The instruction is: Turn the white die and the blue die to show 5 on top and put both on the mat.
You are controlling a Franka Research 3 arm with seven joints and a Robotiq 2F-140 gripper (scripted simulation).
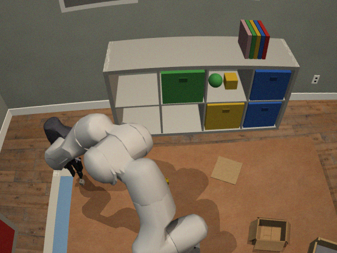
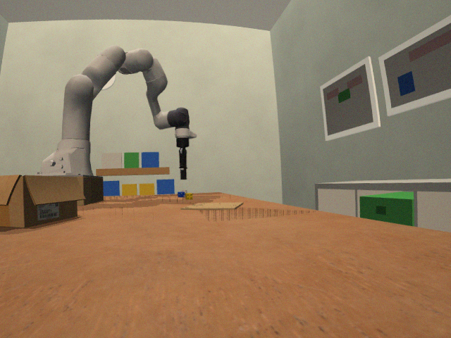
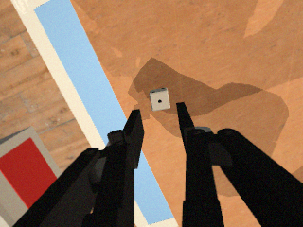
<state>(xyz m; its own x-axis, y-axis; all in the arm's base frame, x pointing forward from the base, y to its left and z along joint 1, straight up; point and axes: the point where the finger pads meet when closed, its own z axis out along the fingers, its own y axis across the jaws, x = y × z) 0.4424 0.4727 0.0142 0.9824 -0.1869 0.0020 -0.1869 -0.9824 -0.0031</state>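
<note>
Now: the white die 110 mm below my hand. The rest, counted from my hand: tan mat: 70 mm ahead, 770 mm to the right, 120 mm below; yellow die: 10 mm ahead, 450 mm to the right, 110 mm below; blue die: 20 mm behind, 280 mm to the right, 110 mm below.
</note>
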